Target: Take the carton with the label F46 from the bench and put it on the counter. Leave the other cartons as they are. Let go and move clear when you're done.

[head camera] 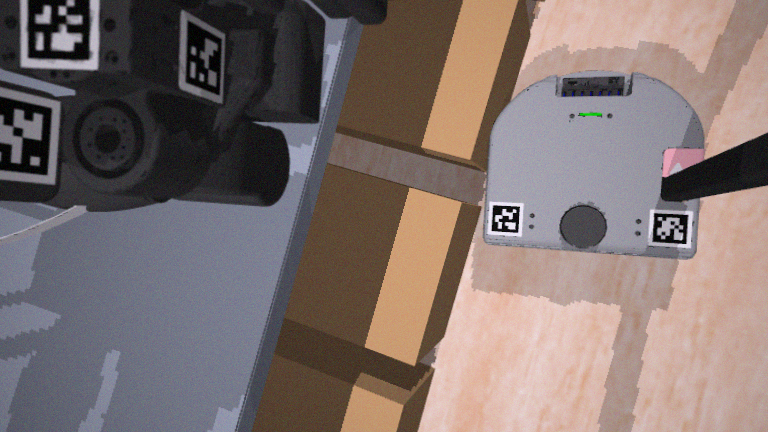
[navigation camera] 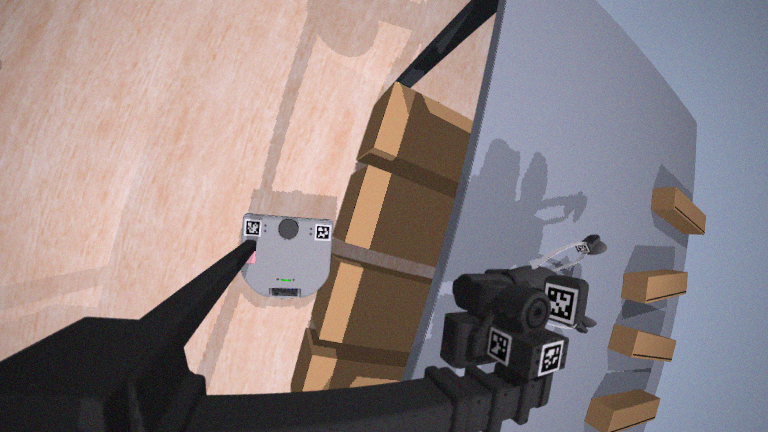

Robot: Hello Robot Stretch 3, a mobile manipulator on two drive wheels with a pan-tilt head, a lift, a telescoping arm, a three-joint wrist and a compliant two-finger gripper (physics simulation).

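Frame: origin at the robot's base, x ahead, y left, z up, level; metres.
Seen in the pictures: gripper, fingertip midpoint: (navigation camera: 596, 283); robot's base at its link origin: (head camera: 580, 224) (navigation camera: 287, 227).
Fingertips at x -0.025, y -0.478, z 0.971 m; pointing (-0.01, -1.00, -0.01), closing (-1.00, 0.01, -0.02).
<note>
Offsets run from my fingertips to a thing's top centre. "spot": to the spot under its first point. Level surfaces: height alone.
Small brown cartons stand in a row along the wall side of the grey bench top {dz -0.057 m} (navigation camera: 580, 107) (head camera: 161, 300) in the navigation view: one angled carton {dx +0.164, dy -0.489, dz +0.001 m} (navigation camera: 677, 210), a second carton {dx -0.027, dy -0.355, dz +0.001 m} (navigation camera: 654, 285), a third carton {dx -0.178, dy -0.327, dz +0.001 m} (navigation camera: 641, 342) and a fourth carton {dx -0.343, dy -0.286, dz +0.001 m} (navigation camera: 622, 411) at the lower edge. No label F46 can be read on them. My gripper (navigation camera: 592, 284) is open and empty over the bench top, its fingertips apart and pointing toward the second carton, with a gap between. In the head view the wrist shows at upper left; the fingertips are out of frame. I cannot identify the counter.
Large brown boxes {dx +0.092, dy +0.035, dz -0.701 m} (head camera: 370, 257) (navigation camera: 400, 214) stand in a row under the bench's near edge. My grey base (head camera: 580, 166) (navigation camera: 287, 255) stands on the wooden floor close beside them. A dark bench leg {spot: dx +0.627, dy +0.102, dz -0.405 m} (navigation camera: 443, 45) shows beyond the boxes. A pale blue wall (navigation camera: 735, 107) runs behind the bench.
</note>
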